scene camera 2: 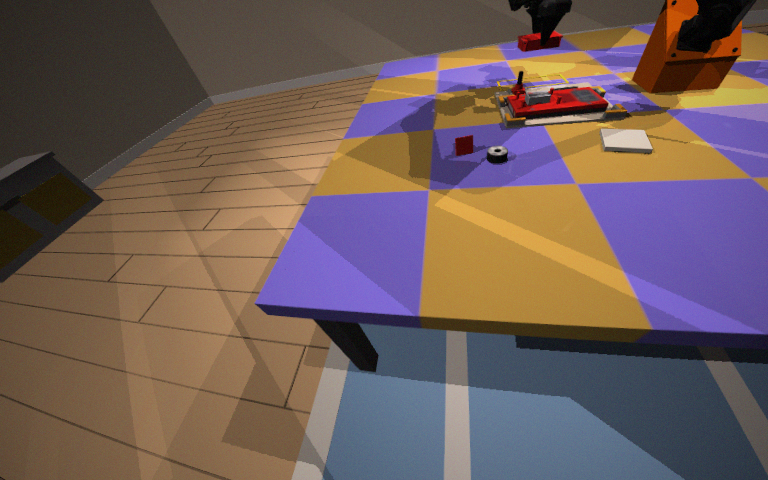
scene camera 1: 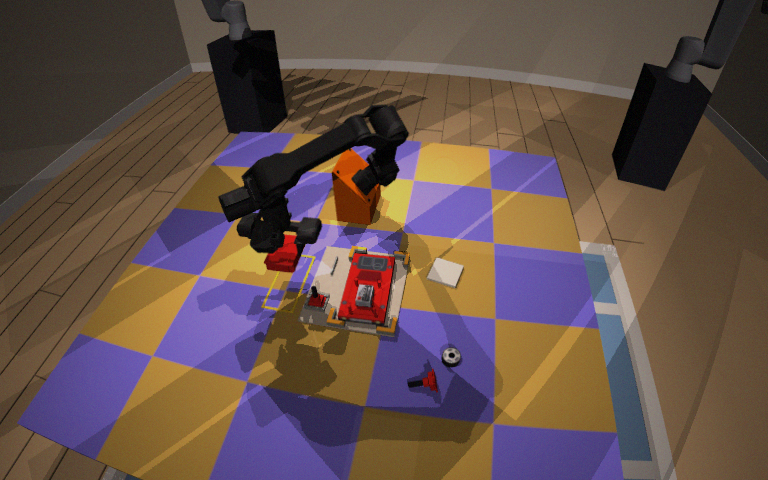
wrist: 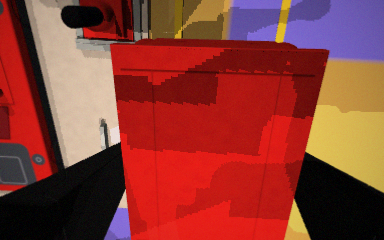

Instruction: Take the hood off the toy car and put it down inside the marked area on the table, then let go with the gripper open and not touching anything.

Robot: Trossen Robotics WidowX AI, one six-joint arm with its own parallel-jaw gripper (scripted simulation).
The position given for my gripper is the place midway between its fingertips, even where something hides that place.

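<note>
Scene camera 1: my gripper (scene camera 1: 285, 253) holds a hood (scene camera 1: 286, 259); a white plate (scene camera 1: 448, 273) in view. Scene camera 2: white plate (scene camera 2: 620, 140). Wrist view: hood (wrist: 213, 132), my gripper (wrist: 209, 153). White plate out of frame in the wrist view.
</note>
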